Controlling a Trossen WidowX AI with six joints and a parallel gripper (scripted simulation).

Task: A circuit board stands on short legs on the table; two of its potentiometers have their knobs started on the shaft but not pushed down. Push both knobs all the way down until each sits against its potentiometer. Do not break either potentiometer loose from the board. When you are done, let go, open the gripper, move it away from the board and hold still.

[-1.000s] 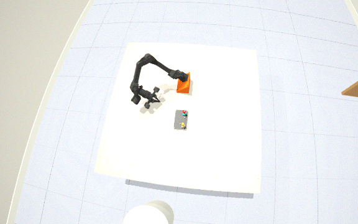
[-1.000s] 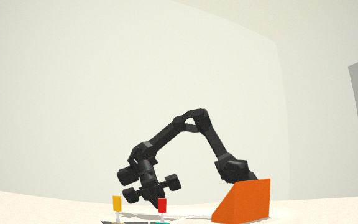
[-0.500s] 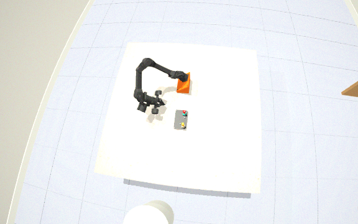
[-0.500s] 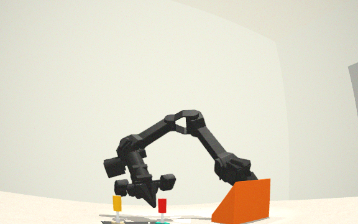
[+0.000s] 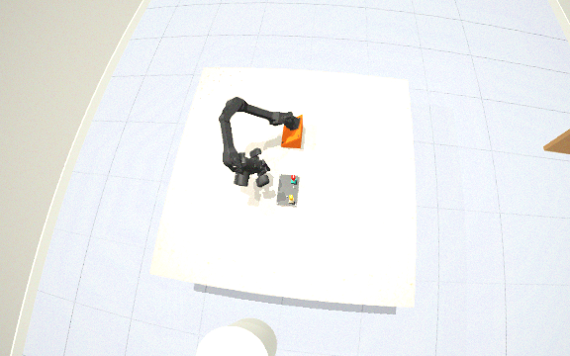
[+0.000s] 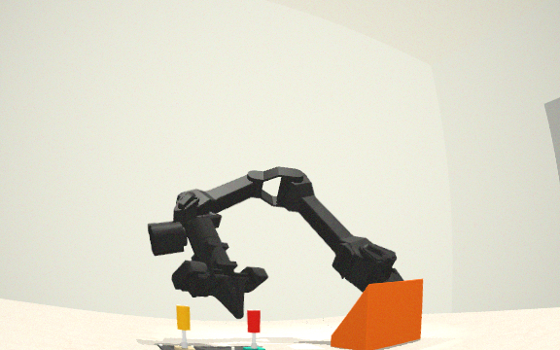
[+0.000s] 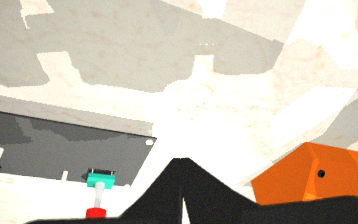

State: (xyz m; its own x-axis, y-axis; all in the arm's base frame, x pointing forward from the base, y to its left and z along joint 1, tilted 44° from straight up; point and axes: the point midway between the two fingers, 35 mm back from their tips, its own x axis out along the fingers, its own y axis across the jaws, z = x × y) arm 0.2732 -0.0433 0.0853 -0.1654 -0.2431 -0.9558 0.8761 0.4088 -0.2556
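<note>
My gripper tip is 2 cm short of the red knob, 12 cm to the right of it and 1 cm below it. The rest, counted from my gripper tip: yellow knob (12 cm ahead, 13 cm to the left, 1 cm above).
</note>
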